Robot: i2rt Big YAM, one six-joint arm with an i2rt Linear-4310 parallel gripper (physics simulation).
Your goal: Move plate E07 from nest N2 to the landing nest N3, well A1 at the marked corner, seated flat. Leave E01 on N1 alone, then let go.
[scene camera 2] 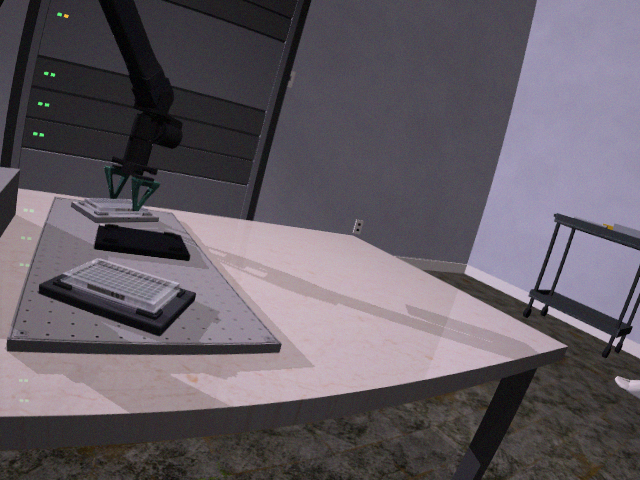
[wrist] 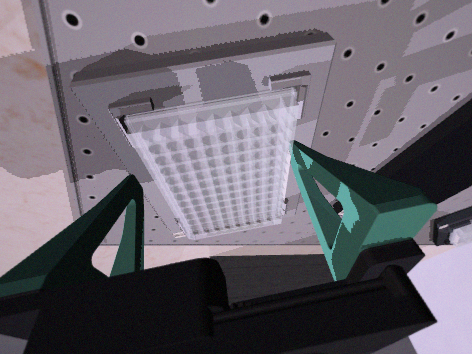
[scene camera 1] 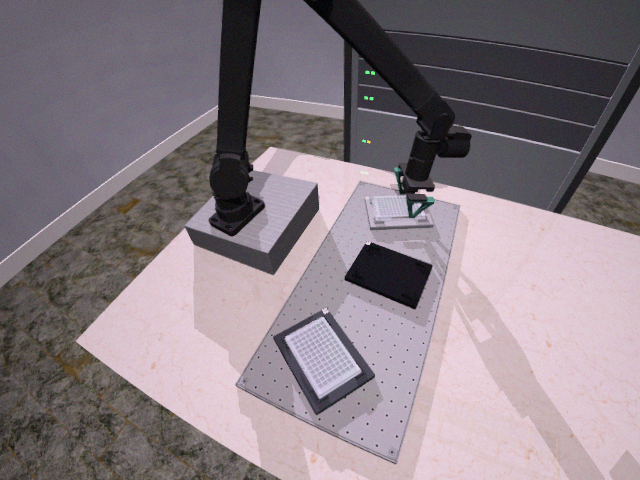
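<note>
A clear 96-well plate (scene camera 1: pixel 390 206) (scene camera 2: pixel 109 205) (wrist: pixel 220 170) lies on the light grey nest (scene camera 1: pixel 400 225) (wrist: pixel 320 60) at the board's far end. My gripper (scene camera 1: pixel 406 203) (scene camera 2: pixel 125 203) (wrist: pixel 213 164) is open and empty, pointing down over it. In the wrist view one fingertip is close by the plate's right long edge; the other is left of the plate, with a gap. The black nest (scene camera 1: pixel 388 273) (scene camera 2: pixel 142 241) (wrist: pixel 425 140) in the middle is empty, with a white corner mark (scene camera 1: pixel 368 242). Another plate (scene camera 1: pixel 323 356) (scene camera 2: pixel 121 284) lies on the dark grey nest (scene camera 1: pixel 364 373). Plate and nest labels are unreadable.
The nests stand on a perforated metal board (scene camera 1: pixel 382 439) (scene camera 2: pixel 237 330). The arm's base stands on a grey block (scene camera 1: pixel 294 206) beside it. A dark rack (scene camera 1: pixel 480 139) stands behind the table (scene camera 1: pixel 542 310). A cart (scene camera 2: pixel 578 310) stands beyond the table at the right.
</note>
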